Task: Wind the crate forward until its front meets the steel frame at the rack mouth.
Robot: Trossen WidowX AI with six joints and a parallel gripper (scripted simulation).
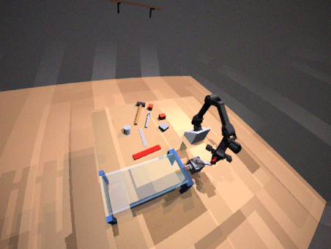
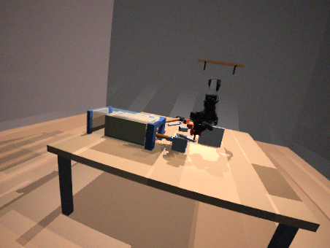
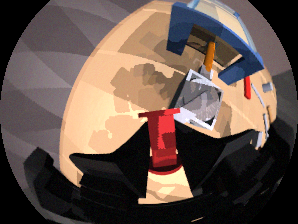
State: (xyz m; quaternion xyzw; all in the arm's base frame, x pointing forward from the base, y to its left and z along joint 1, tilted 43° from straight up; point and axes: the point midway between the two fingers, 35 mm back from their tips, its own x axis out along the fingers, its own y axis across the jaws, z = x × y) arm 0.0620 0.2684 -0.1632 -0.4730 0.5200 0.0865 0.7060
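Right now my gripper tip is 20 mm short of the winch handle, 30 mm to the left of it and 30 mm above it. The rest, counted from my gripper tip: red grip (10 mm behind, 10 mm to the right); blue frame (240 mm ahead, 40 mm to the right, 30 mm below); grey winch (60 mm ahead, 60 mm to the right, 100 mm below).
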